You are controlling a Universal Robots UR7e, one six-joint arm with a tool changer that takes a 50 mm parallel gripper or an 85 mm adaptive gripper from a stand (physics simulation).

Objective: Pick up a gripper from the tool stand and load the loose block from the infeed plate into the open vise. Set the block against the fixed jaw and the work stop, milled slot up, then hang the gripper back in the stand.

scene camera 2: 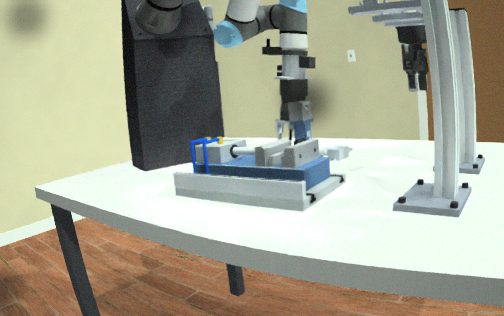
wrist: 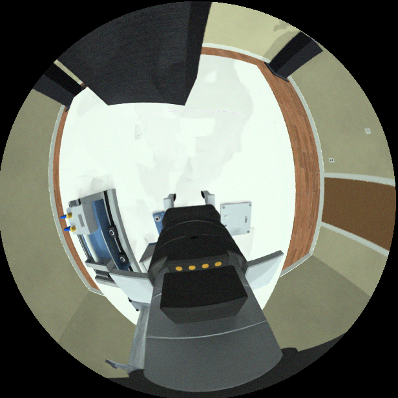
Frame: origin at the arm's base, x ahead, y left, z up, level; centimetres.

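Where they show: arm's base, link origin: [scene camera 2: 156,17].
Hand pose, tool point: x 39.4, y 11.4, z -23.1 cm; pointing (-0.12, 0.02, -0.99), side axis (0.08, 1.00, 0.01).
Note:
Each offset is from my tool point to the centre of the thing. "spot": to the spot under its first point.
My gripper [scene camera 2: 285,132] [wrist: 188,196], a dark body with two light grey fingers, is open with a gap between the fingertips. It points down behind the vise. The vise {dx +5.1, dy -28.6, dz -19.0 cm} [scene camera 2: 280,170] [wrist: 103,227] has a blue base and grey jaws standing apart; it is at the left in the wrist view. A small light grey piece {spot: dx +11.4, dy -32.2, dz -16.7 cm} [scene camera 2: 275,159] shows between the jaws; I cannot tell what it is. A light grey plate [wrist: 236,226] lies right of the gripper in the wrist view. The loose block cannot be made out for certain. The tool stand [scene camera 2: 445,125] is at the right, holding a black gripper [scene camera 2: 415,65].
A blue post {dx +3.2, dy -4.3, dz -18.1 cm} [scene camera 2: 303,131] [wrist: 158,220] with a grey notched block [scene camera 2: 300,110] on top stands close beside the gripper. A light grey boxy piece {dx +9.5, dy +3.8, dz -22.5 cm} [scene camera 2: 338,152] lies behind the vise's right end. A tall dark housing [scene camera 2: 172,100] [wrist: 135,60] stands at the back left.

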